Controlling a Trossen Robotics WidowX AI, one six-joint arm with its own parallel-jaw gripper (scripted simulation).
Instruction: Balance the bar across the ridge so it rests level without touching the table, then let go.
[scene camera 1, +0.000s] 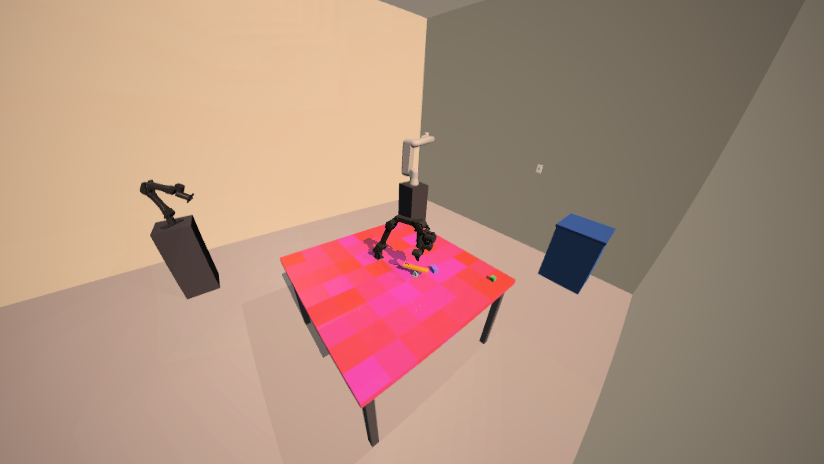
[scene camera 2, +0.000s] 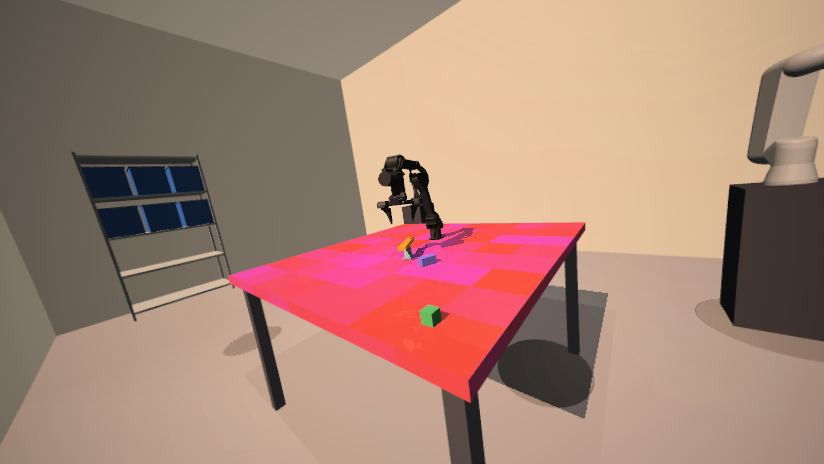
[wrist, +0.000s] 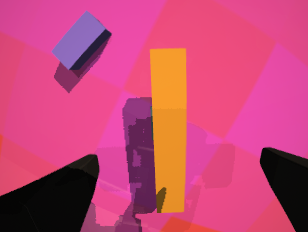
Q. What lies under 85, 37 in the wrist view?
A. A purple block.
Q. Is my gripper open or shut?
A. Open.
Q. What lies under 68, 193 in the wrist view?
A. My gripper.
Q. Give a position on an orange bar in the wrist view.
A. At 167, 65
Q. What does my gripper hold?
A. Nothing.
